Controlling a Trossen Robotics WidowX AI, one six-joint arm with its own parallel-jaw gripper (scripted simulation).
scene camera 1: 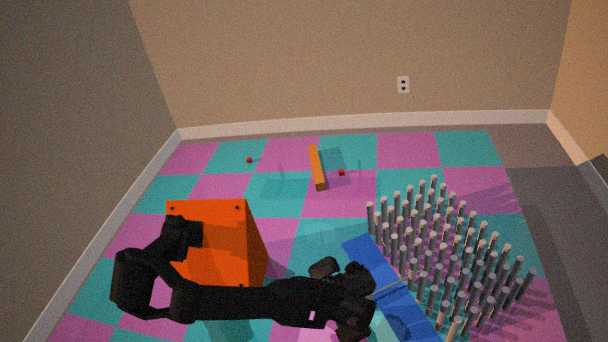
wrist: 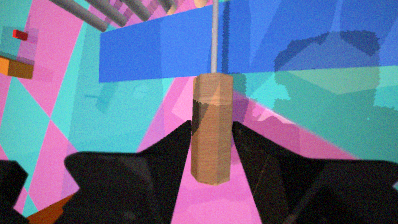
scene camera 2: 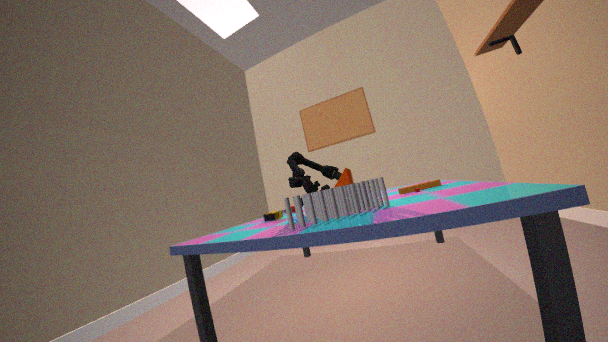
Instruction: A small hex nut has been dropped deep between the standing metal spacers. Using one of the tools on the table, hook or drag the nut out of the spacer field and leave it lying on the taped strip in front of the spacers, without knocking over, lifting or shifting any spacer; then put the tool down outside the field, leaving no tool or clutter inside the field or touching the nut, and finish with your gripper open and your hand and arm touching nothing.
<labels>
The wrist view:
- my gripper: 211, 124
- blue taped strip: 246, 43
</labels>
